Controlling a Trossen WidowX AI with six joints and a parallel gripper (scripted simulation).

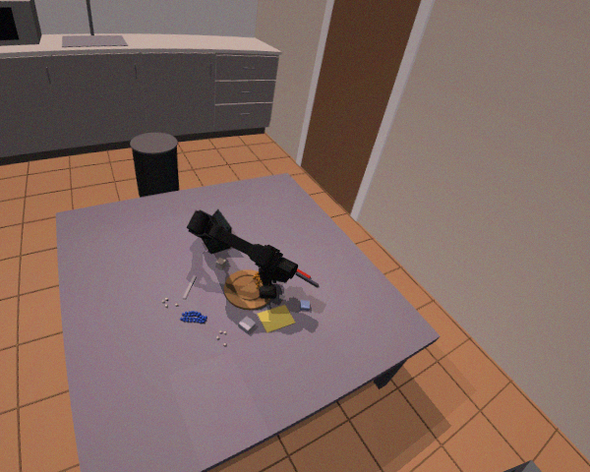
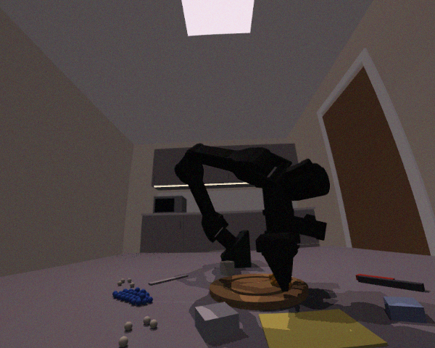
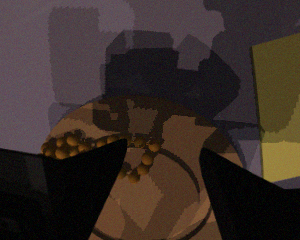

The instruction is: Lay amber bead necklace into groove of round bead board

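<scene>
Now: gripper tip 5 cm to the left of the round wooden bead board, 5 cm past it and 1 cm above it. From my gripper tip the other things lie so: blue block (13 cm ahead, 11 cm to the left, 1 cm below); then grey block (14 cm to the right, 10 cm ahead); then yellow pad (12 cm ahead, 2 cm to the right, 2 cm below).
</scene>
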